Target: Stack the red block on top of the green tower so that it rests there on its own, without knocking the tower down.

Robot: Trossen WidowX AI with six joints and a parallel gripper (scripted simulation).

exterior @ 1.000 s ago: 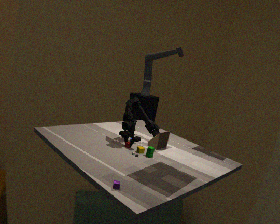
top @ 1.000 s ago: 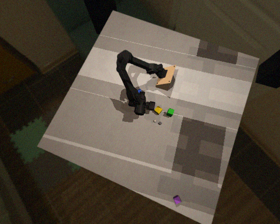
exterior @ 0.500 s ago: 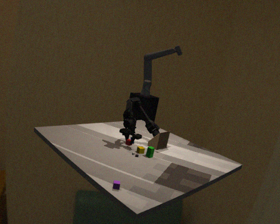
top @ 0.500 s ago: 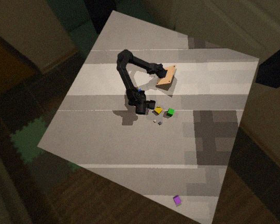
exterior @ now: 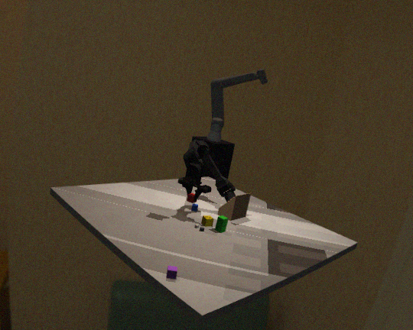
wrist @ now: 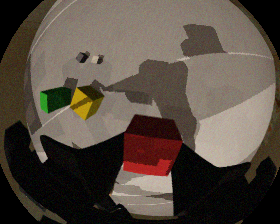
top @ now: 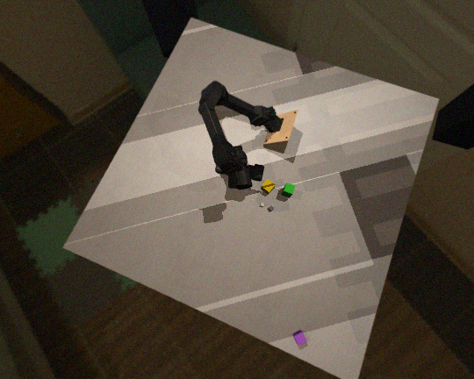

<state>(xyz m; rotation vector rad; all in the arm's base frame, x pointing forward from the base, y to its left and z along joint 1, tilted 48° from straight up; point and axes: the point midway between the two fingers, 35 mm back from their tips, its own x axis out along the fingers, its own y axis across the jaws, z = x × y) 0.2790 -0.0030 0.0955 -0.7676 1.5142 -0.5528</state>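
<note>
The yellow block is 1 cm behind my gripper tip, 12 cm to the left of it and 8 cm below it. Round my gripper tip: purple block: 52 cm ahead, 43 cm to the left, 8 cm below; blue block: 11 cm behind, 6 cm to the right, 8 cm below; red block: 1 cm above.
</note>
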